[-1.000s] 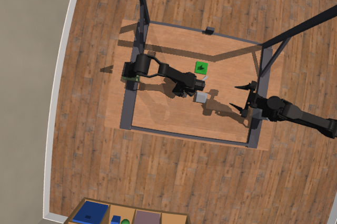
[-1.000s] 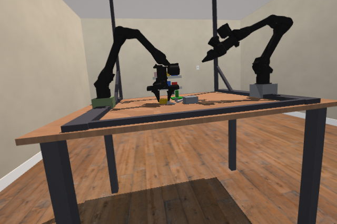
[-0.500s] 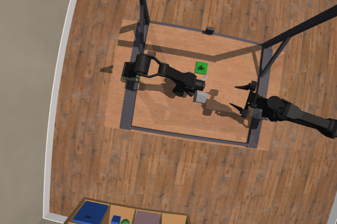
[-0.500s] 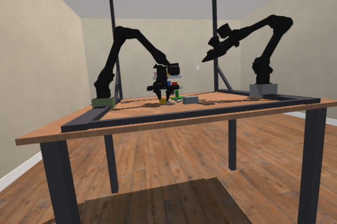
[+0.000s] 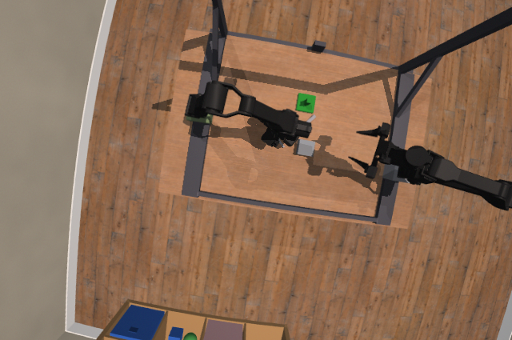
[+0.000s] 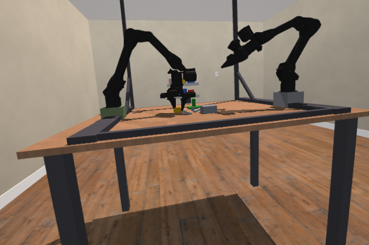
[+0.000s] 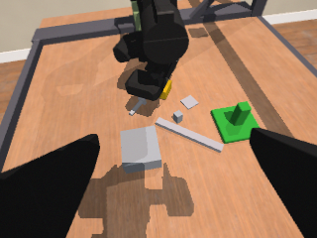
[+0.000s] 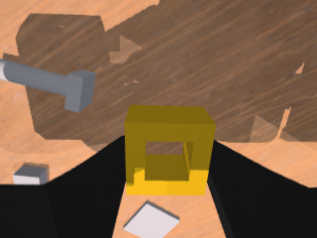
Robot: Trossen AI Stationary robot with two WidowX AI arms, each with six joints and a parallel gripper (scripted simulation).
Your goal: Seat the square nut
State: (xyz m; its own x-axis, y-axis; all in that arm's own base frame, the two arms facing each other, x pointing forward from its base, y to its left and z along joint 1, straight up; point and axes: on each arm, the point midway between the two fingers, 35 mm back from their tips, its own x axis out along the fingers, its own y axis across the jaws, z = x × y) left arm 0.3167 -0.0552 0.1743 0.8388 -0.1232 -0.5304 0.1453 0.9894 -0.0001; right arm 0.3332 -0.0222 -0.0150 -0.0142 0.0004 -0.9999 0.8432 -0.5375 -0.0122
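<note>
Now: the grey bolt 50 mm ahead of my right hand, 40 mm to the left of it and 40 mm below it. Also, from my right hand: tiny grey cube (30 mm behind, 80 mm to the left, 30 mm below); flat grey plate (60 mm behind, 40 mm to the left, 40 mm below); long grey bar (50 mm behind, 120 mm to the left, 40 mm below).
</note>
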